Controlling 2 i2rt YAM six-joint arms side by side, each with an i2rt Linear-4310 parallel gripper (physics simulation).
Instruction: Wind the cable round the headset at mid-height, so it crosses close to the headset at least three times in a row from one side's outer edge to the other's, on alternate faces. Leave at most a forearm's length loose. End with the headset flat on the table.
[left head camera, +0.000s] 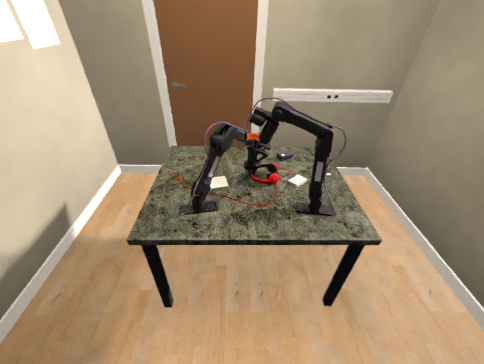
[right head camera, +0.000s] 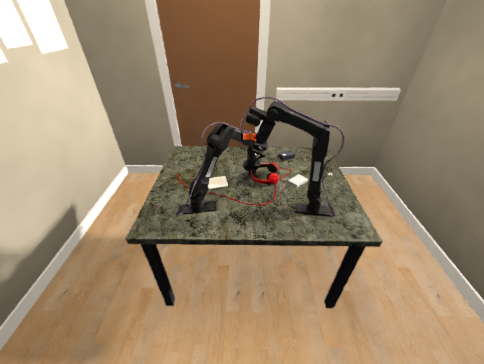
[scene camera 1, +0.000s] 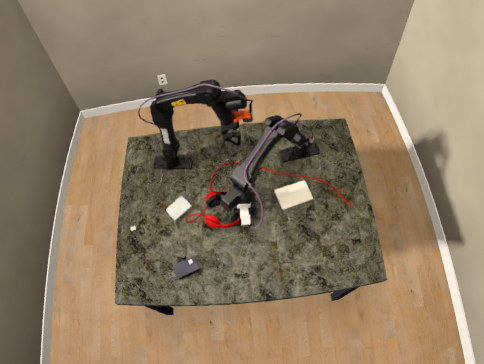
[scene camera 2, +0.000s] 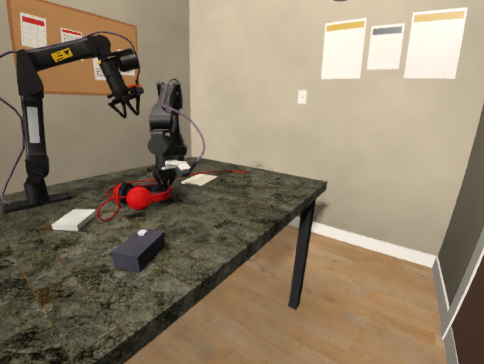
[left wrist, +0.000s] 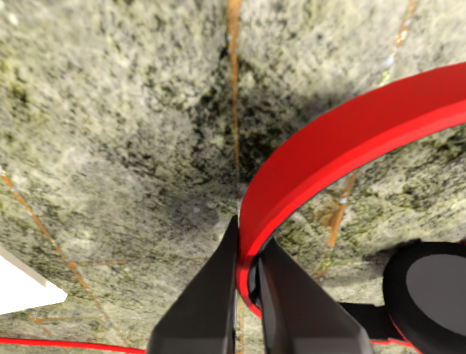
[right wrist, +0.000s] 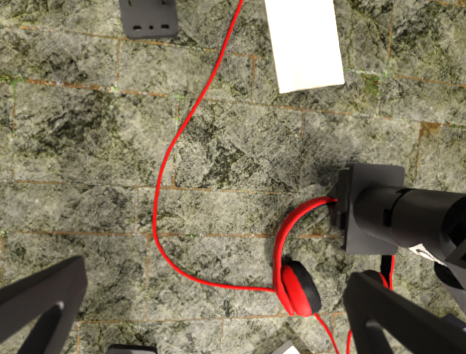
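Pixels of known places: left gripper, fingertip midpoint: (left head camera: 251, 176) (right head camera: 251, 176) (left wrist: 246, 222) (right wrist: 330, 198); right gripper, fingertip midpoint: (left head camera: 255, 156) (right head camera: 253, 156) (scene camera 1: 238, 136) (scene camera 2: 131, 116) (right wrist: 219, 278); left arm's base, link origin: (left head camera: 199, 208) (right head camera: 197, 208) (scene camera 1: 299, 152); right arm's base, link origin: (left head camera: 313, 209) (right head camera: 313, 210) (scene camera 1: 172, 163) (scene camera 2: 39, 202).
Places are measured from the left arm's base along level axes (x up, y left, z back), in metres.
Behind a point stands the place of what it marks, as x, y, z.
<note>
The red and black headset (left head camera: 273, 177) @(0.057, -0.455, -0.129) (scene camera 1: 212, 221) @(0.066, -0.485, -0.263) (scene camera 2: 138, 198) @(0.055, -0.502, -0.265) (right wrist: 297, 290) @(0.066, -0.443, -0.138) lies on the table, cups toward the right arm's side. My left gripper (left wrist: 246, 222) @(0.011, -0.346, -0.223) is shut on its headband. The red cable (left head camera: 245, 203) @(0.003, -0.259, 0.008) (scene camera 1: 292, 175) @(0.002, -0.080, -0.114) (right wrist: 156, 200) @(0.004, -0.313, 0.025) leaves the near ear cup, curves along the table in front of the headset and runs out to the left side. A small cable loop (scene camera 2: 100, 216) @(0.025, -0.598, -0.215) lies beyond the ear cups. No wrap across the headset's middle shows; the left arm hides part of it in scene camera 1. My right gripper (scene camera 2: 131, 115) @(0.278, -0.303, -0.032) (right wrist: 219, 278) @(0.278, -0.303, -0.032) is open and empty, raised above the table.
A cream pad (scene camera 1: 293, 195) @(0.005, -0.111, -0.215) lies left of the headset, near the cable. A white block (scene camera 1: 178, 208) @(0.015, -0.621, -0.139) lies near the cable loop. A dark box (scene camera 1: 186, 268) @(0.036, -0.641, -0.428) (scene camera 2: 138, 252) @(0.036, -0.673, -0.452) with a small white piece on it stands near the far edge. Another small white piece (scene camera 1: 133, 228) @(0.002, -0.856, -0.177) lies near the right edge.
</note>
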